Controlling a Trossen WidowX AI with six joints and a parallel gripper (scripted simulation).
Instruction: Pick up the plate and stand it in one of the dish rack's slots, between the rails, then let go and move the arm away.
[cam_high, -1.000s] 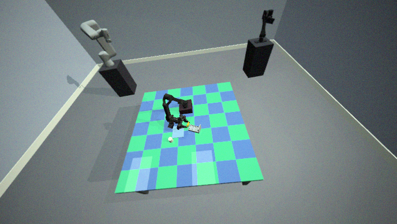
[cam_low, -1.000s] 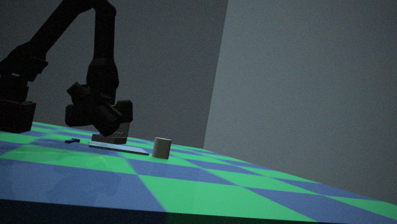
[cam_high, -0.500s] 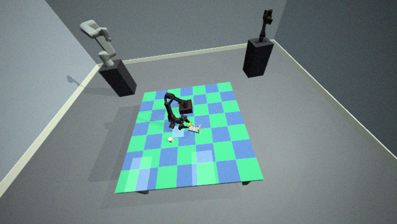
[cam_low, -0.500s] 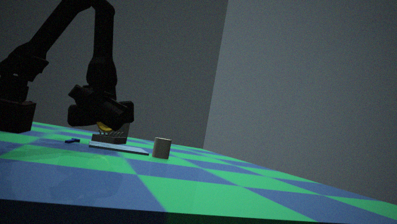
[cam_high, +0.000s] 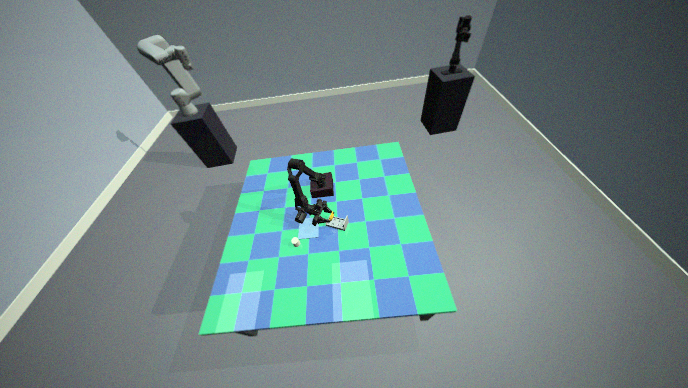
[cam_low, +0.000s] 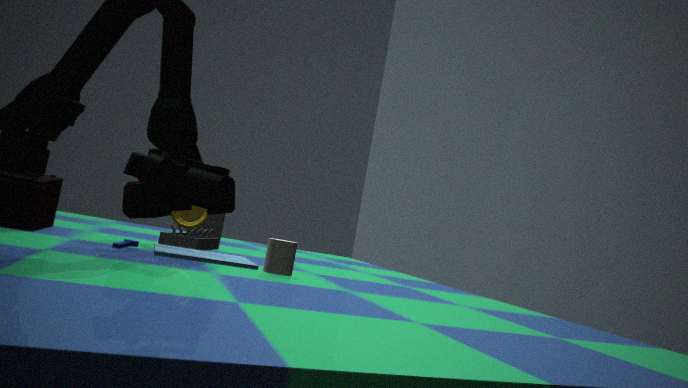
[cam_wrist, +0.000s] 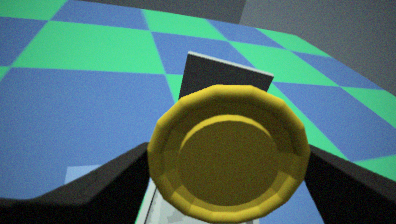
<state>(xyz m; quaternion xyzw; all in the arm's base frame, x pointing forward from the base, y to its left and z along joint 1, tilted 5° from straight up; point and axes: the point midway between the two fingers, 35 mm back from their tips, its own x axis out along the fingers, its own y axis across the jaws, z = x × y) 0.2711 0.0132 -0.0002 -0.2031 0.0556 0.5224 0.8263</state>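
Now: gripper tip 5 cm above the dish rack, 2 cm to the right of it and 1 cm short of it. Also, from my gripper tip: light blue mat: 17 cm to the right, 7 cm below; yellow plate: 1 cm to the right; blue spoon: 15 cm to the right, 11 cm behind, 6 cm below.
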